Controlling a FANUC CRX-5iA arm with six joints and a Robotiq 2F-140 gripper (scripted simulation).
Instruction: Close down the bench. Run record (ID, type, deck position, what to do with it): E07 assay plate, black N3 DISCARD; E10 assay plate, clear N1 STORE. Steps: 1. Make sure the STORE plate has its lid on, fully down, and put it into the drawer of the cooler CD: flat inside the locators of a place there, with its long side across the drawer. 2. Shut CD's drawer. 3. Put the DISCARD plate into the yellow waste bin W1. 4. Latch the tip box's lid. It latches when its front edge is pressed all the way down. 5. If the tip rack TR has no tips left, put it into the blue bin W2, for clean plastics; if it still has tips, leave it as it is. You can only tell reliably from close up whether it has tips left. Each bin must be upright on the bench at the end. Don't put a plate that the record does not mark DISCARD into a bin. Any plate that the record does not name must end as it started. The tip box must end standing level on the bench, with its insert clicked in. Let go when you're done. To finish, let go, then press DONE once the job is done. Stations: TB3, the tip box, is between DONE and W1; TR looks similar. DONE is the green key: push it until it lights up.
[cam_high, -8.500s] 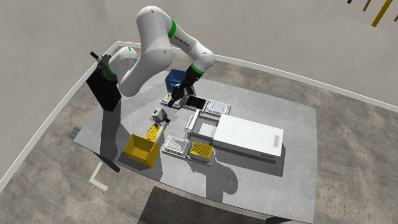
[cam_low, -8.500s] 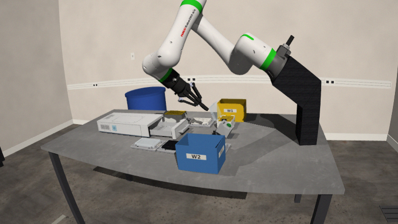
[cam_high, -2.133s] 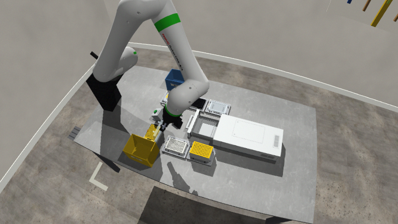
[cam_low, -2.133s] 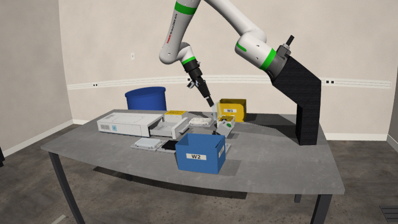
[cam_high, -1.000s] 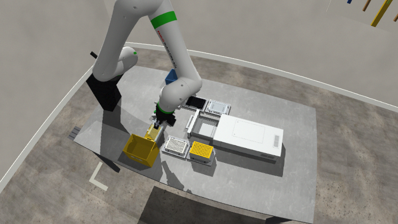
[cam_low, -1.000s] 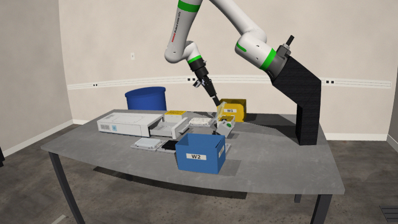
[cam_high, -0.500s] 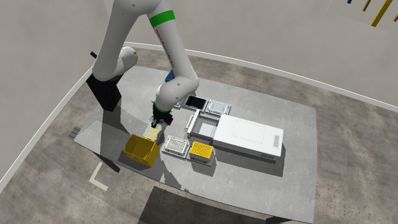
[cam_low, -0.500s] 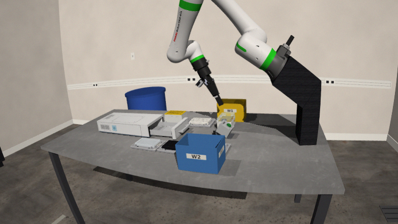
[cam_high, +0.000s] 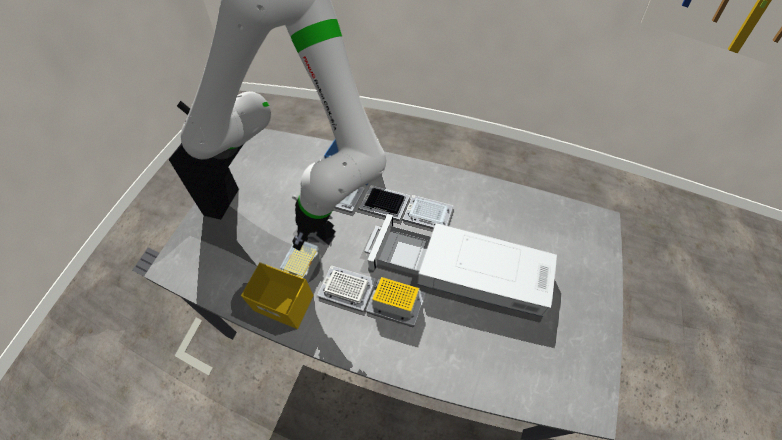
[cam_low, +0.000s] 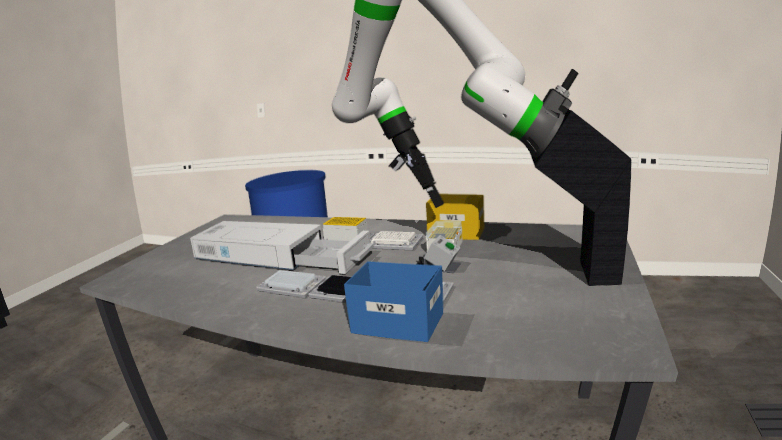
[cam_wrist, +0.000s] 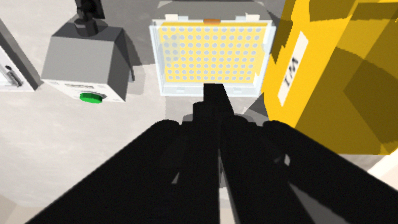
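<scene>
My gripper is now 3 cm past the clear tip box lid, 1 cm to the right of it and 11 cm above it. The rest, counted from my hand: green DONE key: 4 cm behind, 17 cm to the left, 10 cm below; white plate: 14 cm ahead, 6 cm to the right, 15 cm below; yellow bin W1: 6 cm behind, 14 cm to the right, 13 cm below.
</scene>
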